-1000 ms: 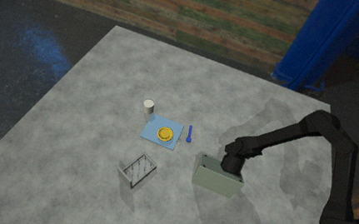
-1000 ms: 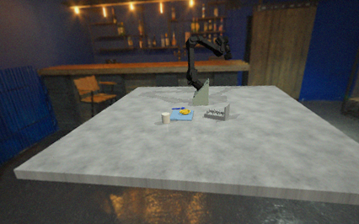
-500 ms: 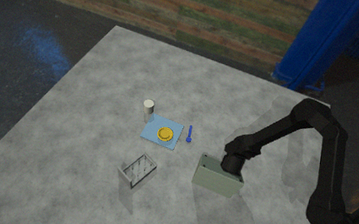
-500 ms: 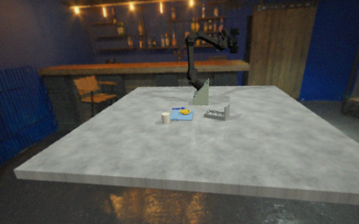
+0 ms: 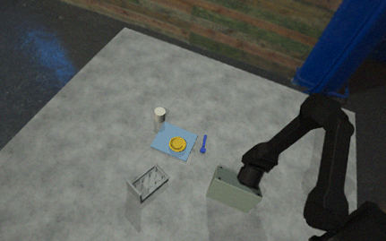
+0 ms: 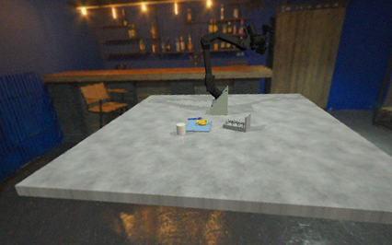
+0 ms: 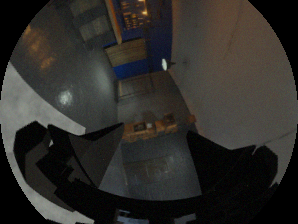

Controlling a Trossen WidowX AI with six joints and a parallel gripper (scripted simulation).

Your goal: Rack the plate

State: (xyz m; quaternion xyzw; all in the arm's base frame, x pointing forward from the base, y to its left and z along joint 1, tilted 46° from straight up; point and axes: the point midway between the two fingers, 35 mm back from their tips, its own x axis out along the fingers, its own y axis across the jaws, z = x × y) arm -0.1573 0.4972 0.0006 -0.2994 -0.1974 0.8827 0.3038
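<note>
Now: the yellow plate 49 cm ahead of my gripper tip, 48 cm to the right of it and 42 cm below it. Also, from my gripper tip: grey wire dish rack (54 cm ahead, 42 cm below, 30 cm to the right); then blue spoon (52 cm to the right, 44 cm below, 39 cm ahead); then light blue mat (51 cm ahead, 50 cm to the right, 44 cm below).
</note>
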